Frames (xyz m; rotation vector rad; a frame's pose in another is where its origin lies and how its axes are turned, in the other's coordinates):
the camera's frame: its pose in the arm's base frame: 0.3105 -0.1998 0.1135 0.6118 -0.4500 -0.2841
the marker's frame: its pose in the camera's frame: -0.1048 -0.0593 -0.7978 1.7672 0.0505 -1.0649
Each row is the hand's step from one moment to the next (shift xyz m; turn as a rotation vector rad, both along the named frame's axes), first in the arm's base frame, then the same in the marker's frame.
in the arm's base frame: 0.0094 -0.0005 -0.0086 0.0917 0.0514 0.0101
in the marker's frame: 0.0124 -0.0030 0.0008 0.0554 -0.0425 -0.0792
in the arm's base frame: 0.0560 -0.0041 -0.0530 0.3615 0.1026 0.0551
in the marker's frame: 0.0750 -0.0173 0.0063 0.2339 -0.0697 -0.2910
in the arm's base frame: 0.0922 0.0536 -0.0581 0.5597 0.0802 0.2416
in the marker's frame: 0.0930 -0.0720 -0.0305 0.2947 0.0271 -0.5390
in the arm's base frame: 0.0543 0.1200 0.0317 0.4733 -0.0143 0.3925
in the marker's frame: -0.0027 -0.0967 -0.0948 0.1649 0.1739 -0.5664
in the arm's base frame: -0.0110 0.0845 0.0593 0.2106 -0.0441 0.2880
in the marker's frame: -0.0617 -0.0535 -0.0641 0.0198 0.1576 -0.3225
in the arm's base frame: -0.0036 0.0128 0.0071 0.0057 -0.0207 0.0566
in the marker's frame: -0.0098 -0.0089 -0.0072 -0.0218 0.0418 -0.0380
